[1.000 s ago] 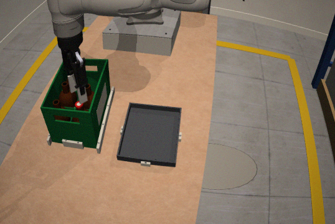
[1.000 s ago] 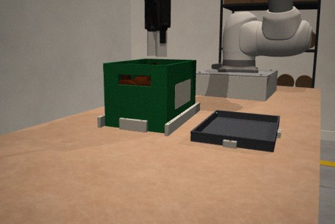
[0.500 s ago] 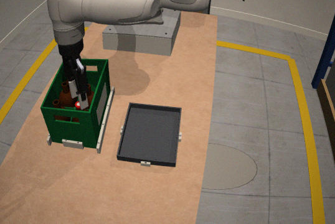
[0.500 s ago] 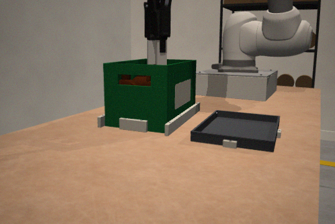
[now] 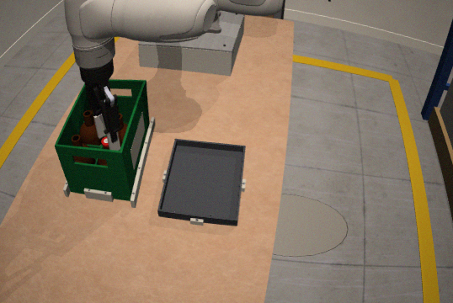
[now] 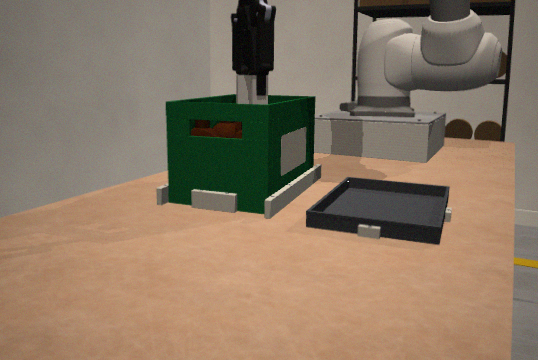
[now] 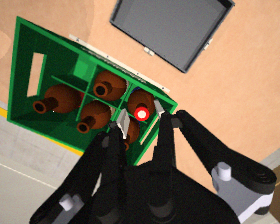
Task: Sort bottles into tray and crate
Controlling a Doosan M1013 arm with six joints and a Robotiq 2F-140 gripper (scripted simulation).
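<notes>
My gripper is now 10 cm above the bottle. From my hand the other things lie so: crate 10 cm below, 9 cm behind, 4 cm to the right; dark grey tray 22 cm to the left, 17 cm below, 2 cm behind.
</notes>
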